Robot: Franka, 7 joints.
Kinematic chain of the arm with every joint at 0, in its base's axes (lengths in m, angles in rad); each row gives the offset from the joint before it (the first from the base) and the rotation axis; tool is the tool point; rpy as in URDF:
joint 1: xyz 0 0 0.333 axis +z
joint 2: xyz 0 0 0 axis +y
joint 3: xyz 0 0 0.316 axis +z
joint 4: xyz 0.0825 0 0 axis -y
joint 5: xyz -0.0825 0 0.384 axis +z
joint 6: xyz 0 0 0 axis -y
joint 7: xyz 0.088 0 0 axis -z
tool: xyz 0 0 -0.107 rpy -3.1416 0 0
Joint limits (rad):
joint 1: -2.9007..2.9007
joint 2: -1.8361..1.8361
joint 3: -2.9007..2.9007
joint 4: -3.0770..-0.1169
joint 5: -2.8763..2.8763
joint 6: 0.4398..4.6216
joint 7: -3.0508..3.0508
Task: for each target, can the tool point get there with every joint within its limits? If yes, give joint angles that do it. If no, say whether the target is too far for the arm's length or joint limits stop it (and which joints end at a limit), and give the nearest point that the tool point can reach.
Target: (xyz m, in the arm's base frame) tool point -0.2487 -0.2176 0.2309
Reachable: yes | joints -1.1563 1.1390 -0.8346 -2.4231 2.1772 4.1899 0.1447
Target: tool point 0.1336 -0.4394 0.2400
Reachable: yes | joints 0.3437 1.4712 -1.2564 -2.4560 1.6961 2.8728 -2.1775
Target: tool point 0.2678 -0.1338 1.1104
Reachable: yes | joints -2.3821 -0.0203 2.1346 -0.6742 1.0037 3.1777 -2.1205
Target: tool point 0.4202 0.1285 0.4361
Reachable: yes | joints 0.6796 -0.3356 -0.2786 -2.4066 2.4165 2.9358 -1.7069
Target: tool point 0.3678 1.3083 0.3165
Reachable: no: too far | nearest point 0.2322 0.8258 0.3226 | short by 0.501 m
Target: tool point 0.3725 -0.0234 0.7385
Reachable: yes | joints 0.1835 -0.7045 -0.1819 -2.1577 0.2853 2.2499 -0.6473
